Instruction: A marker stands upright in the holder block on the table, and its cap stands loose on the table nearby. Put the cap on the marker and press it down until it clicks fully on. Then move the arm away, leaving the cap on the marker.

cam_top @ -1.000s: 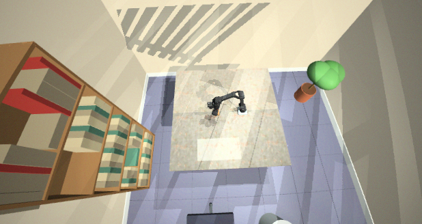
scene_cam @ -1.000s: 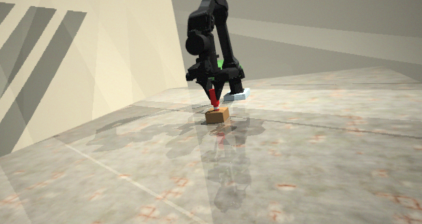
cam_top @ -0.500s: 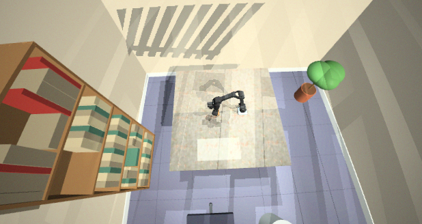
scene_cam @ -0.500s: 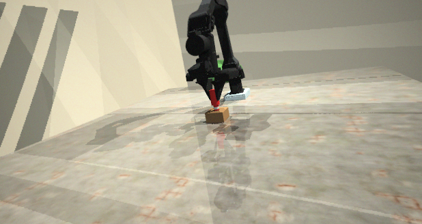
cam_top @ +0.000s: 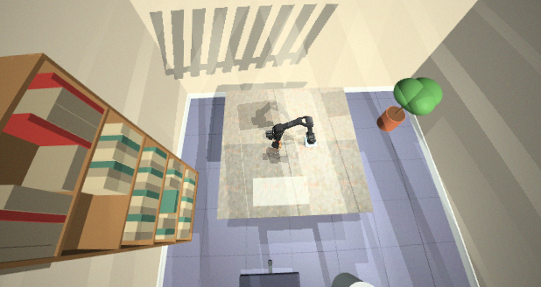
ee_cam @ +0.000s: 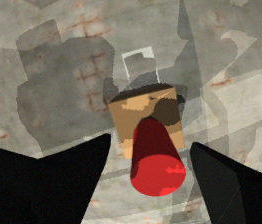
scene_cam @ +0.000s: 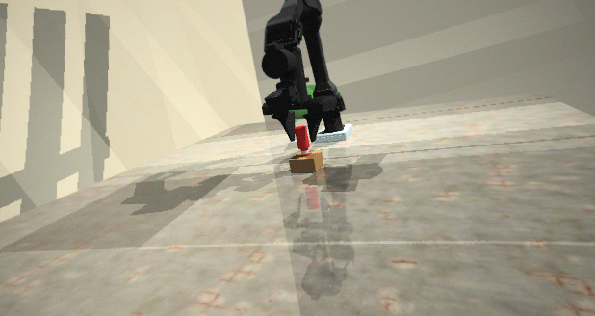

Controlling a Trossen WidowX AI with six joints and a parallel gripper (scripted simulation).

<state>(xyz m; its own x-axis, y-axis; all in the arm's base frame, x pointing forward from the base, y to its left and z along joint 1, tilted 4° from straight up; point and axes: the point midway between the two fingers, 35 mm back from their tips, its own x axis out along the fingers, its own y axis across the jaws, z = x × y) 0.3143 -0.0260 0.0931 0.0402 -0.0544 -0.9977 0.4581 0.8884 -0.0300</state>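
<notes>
Now: the red cap 10 mm above my gripper tip. Also, from my gripper tip: brown holder block 50 mm below; red marker right at my gripper tip.
</notes>
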